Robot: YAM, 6 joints.
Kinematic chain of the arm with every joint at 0, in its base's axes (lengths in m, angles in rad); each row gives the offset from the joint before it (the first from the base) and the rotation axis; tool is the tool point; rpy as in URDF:
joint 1: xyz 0 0 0.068 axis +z
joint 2: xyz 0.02 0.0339 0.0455 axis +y
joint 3: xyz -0.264 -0.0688 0 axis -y
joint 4: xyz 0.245 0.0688 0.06 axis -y
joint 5: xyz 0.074 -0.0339 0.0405 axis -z
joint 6: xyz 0.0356 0 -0.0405 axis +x
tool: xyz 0 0 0 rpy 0 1.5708 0
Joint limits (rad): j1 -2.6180..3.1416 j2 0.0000..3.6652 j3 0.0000..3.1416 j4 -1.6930..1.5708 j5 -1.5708..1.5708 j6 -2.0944..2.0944
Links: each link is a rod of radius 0.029 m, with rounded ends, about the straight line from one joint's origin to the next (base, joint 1, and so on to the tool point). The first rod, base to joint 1, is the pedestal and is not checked.
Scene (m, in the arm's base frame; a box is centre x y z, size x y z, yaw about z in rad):
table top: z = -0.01
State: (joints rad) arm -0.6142 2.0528 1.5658 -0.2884 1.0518 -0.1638
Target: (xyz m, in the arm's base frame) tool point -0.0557 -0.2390 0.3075
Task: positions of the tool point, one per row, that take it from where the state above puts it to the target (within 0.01 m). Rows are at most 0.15 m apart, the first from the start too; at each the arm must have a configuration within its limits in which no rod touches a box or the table.
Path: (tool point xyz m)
1: 0.2344 -0.3310 0.2586
2: 0.1181 -0.3332 0.2855
3: 0.0179 -0.2988 0.3018
4: -0.0557 -0.2390 0.3075

